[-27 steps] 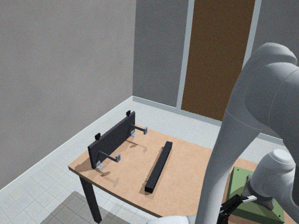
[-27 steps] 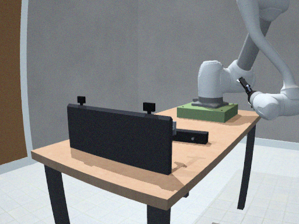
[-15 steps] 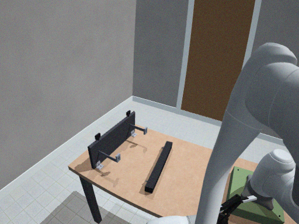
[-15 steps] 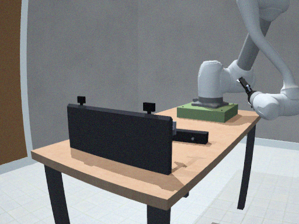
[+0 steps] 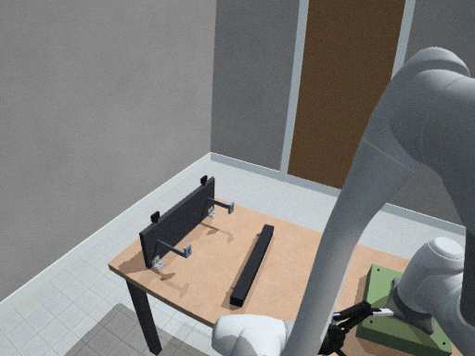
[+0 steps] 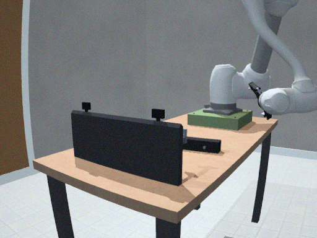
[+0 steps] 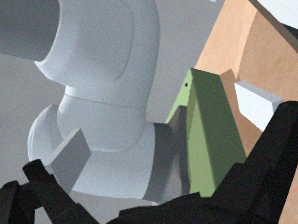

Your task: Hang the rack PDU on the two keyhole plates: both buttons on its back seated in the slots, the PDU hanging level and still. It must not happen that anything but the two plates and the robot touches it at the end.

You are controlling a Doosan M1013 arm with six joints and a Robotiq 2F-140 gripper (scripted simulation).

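Right now my hand is 510 mm short of the rack PDU, 150 mm to the left of it and 140 mm above it. Also, from my hand: dark upright panel 800 mm ahead, 100 mm to the right, 80 mm below.
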